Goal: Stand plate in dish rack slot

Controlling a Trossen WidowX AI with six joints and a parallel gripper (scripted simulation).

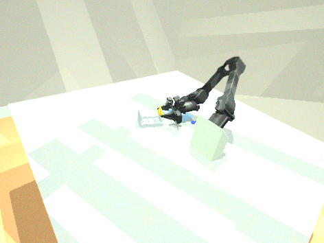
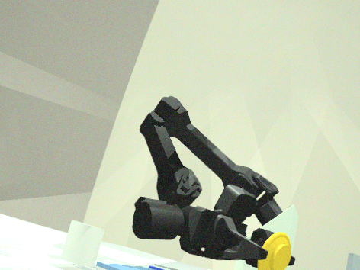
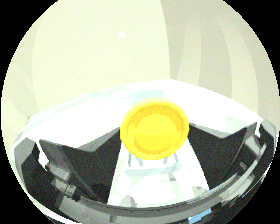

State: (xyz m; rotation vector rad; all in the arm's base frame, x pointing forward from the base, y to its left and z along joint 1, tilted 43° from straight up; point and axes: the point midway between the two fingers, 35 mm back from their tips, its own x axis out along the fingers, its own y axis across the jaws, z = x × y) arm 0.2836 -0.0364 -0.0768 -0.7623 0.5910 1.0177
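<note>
Now: the grey dish rack 40 mm to the left of my gripper tip, 40 mm below it and 20 mm ahead of it. Also, from my gripper tip: blue spoon (200 mm to the right, 120 mm behind, 60 mm below); then light blue mat (160 mm to the right, 60 mm below); then yellow plate (10 mm to the right).
</note>
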